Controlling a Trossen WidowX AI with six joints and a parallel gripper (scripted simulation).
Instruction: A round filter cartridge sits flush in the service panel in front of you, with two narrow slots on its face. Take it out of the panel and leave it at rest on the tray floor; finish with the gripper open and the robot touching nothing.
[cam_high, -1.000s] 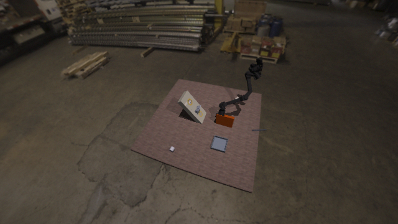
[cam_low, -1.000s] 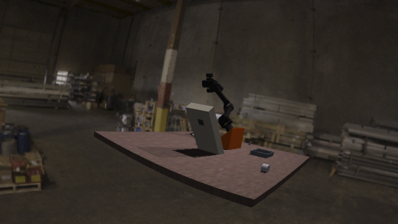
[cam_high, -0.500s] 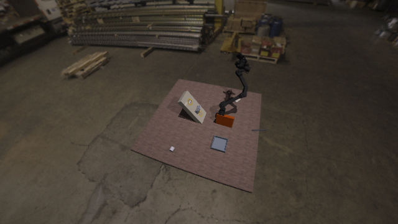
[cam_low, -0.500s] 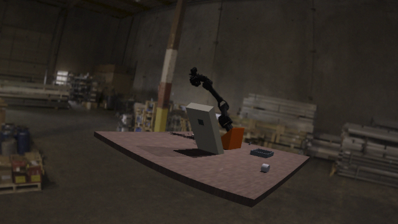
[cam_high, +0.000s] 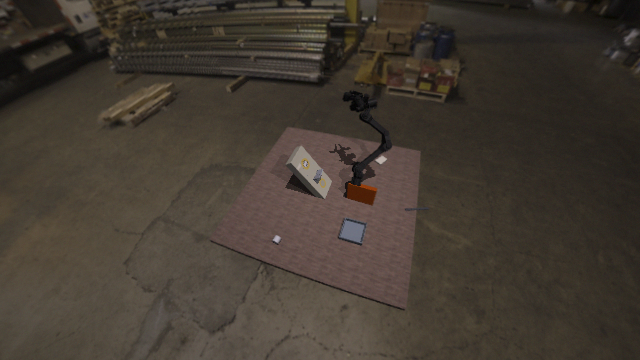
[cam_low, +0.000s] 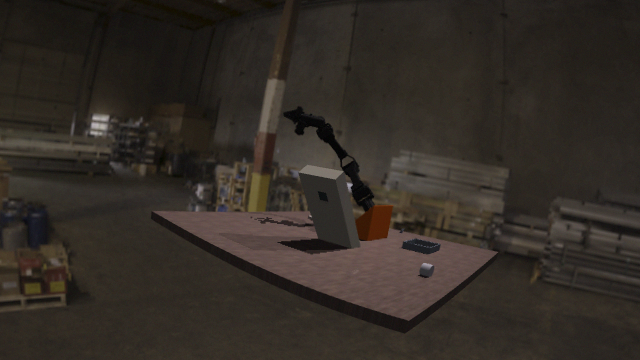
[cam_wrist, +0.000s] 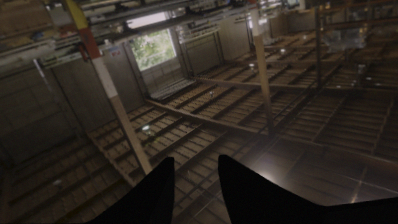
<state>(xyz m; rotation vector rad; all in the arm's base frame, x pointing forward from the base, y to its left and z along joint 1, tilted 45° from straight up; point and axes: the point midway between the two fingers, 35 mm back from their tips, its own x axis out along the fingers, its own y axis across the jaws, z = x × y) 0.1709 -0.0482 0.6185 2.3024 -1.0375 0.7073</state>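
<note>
Now: gripper tip 200 mm short of the round filter cartridge, 510 mm to the right of it and 320 mm above it. Also, from my gripper tip: beige service panel: 150 mm ahead, 500 mm to the left, 390 mm below; then flat white piece: 300 mm behind, 80 mm to the left, 540 mm below; then blue-grey tray: 240 mm behind, 780 mm to the left, 540 mm below.
</note>
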